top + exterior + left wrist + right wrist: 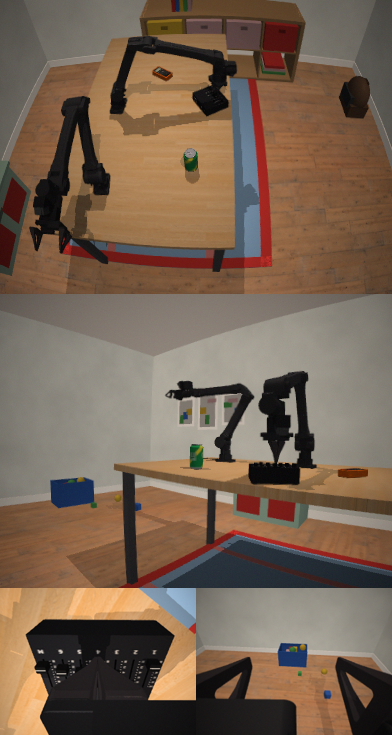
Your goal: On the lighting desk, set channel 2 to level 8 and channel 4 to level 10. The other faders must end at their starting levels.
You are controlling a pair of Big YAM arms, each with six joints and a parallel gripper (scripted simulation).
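My left gripper is now 1 cm to the left of the channel 4 cap, 1 cm past it and 1 cm above it. The rest, counted from my left hand: channel 3 knob 3 cm to the right, 1 cm below, 1 cm behind; channel 2 knob 6 cm to the right, 2 cm behind, 1 cm below.
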